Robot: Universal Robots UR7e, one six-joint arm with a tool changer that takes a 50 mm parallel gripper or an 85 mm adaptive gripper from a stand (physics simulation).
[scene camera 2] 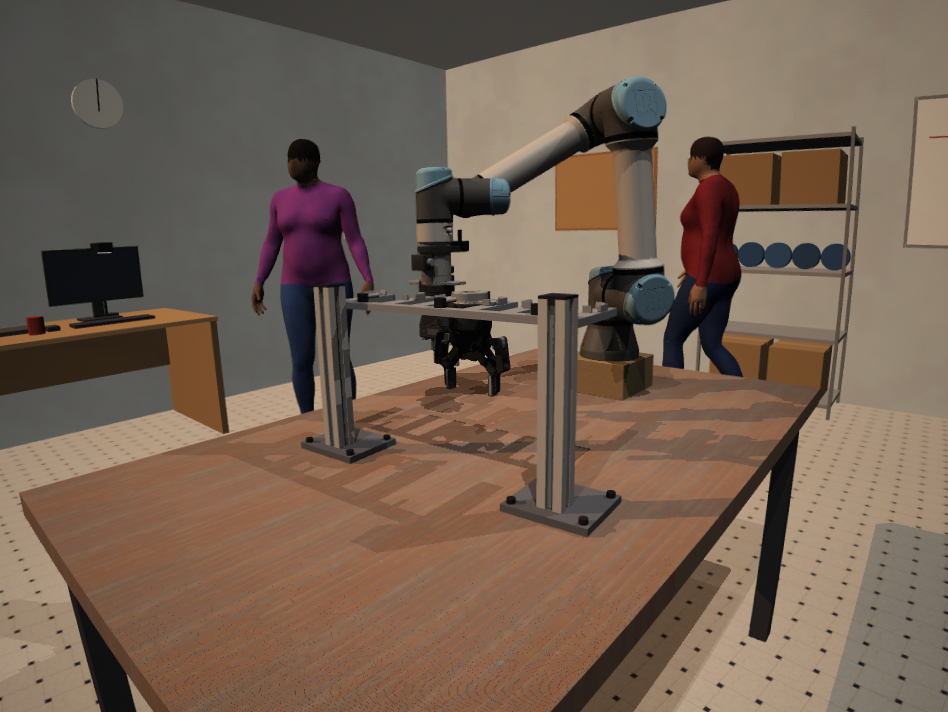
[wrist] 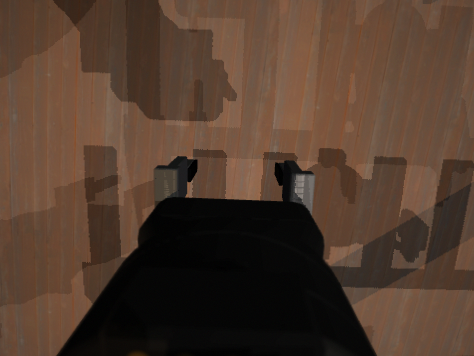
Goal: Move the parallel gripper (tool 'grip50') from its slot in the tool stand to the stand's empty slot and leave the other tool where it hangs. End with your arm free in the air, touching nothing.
I see an adaptive gripper (scene camera 2: 471, 339), a parallel gripper (scene camera 2: 433, 285) and a tool stand (scene camera 2: 552, 499).
The parallel gripper shows as well in the wrist view (wrist: 205, 269). The wrist view misses the adaptive gripper: it is out of frame.
